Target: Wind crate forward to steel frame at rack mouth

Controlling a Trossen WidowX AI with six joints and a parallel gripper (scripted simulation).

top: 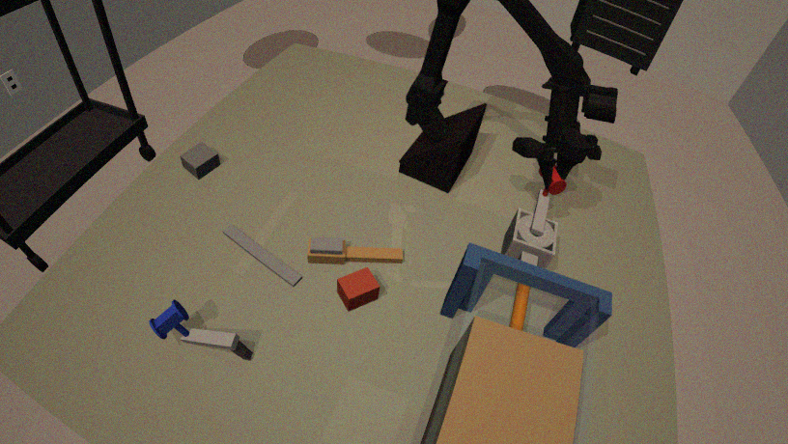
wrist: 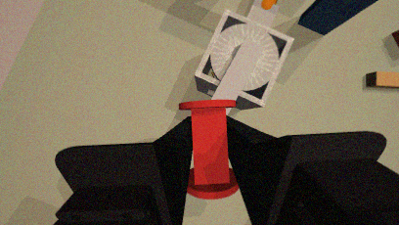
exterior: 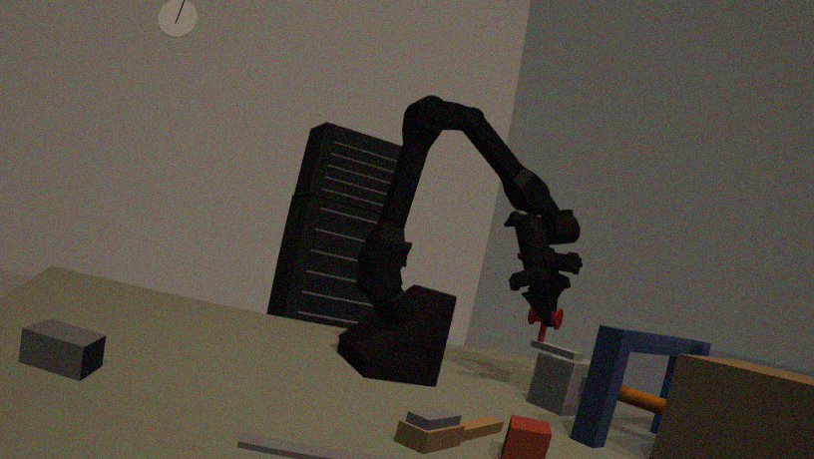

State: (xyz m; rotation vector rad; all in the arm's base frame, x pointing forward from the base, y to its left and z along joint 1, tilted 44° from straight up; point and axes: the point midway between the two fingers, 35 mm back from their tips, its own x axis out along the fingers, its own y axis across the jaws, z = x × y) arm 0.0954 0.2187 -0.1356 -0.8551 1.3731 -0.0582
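Right now my gripper tip is 30 mm above the red-knobbed winch handle, 20 mm short of it and 10 mm to the left of it. From my gripper tip the other things lie so: grey winch: 100 mm below, 70 mm ahead, 20 mm to the right; wooden brush: 340 mm to the right, 220 mm ahead, 110 mm below; red knob: 10 mm to the right, 10 mm behind.
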